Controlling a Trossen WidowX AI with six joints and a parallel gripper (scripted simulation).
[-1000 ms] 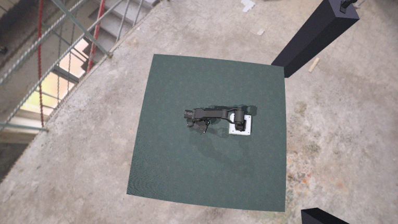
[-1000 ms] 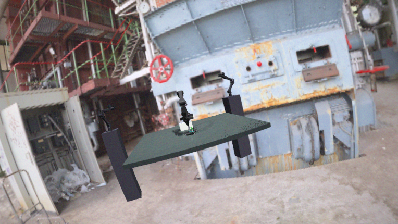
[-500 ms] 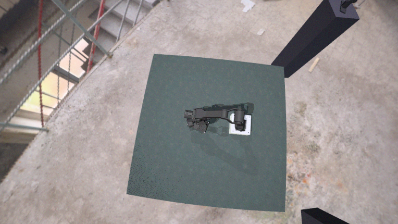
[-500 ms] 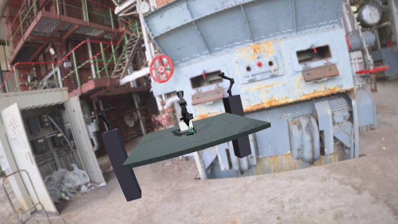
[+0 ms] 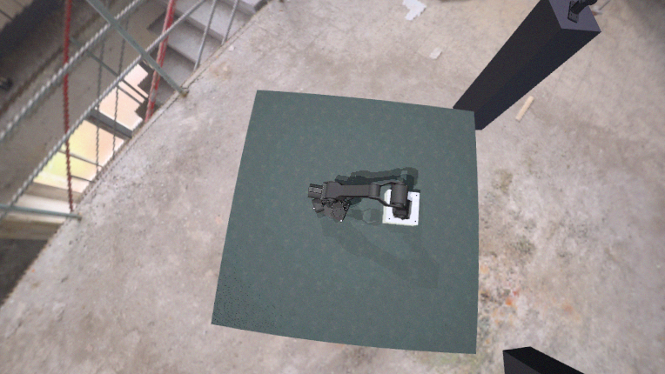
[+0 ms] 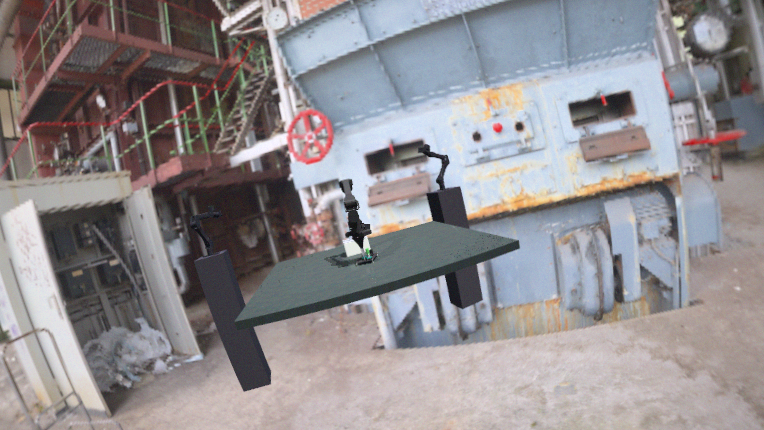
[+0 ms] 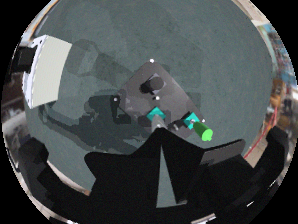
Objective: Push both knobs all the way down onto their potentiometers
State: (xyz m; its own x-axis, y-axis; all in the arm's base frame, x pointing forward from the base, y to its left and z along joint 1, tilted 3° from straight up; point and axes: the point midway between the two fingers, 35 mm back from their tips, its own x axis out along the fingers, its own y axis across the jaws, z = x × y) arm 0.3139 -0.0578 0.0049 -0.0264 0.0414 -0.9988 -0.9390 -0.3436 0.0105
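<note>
My gripper tip is now 70 mm short of the green knob, 10 mm to the right of it and 10 mm above it. Also, from my gripper tip: white knob 10 mm below.
</note>
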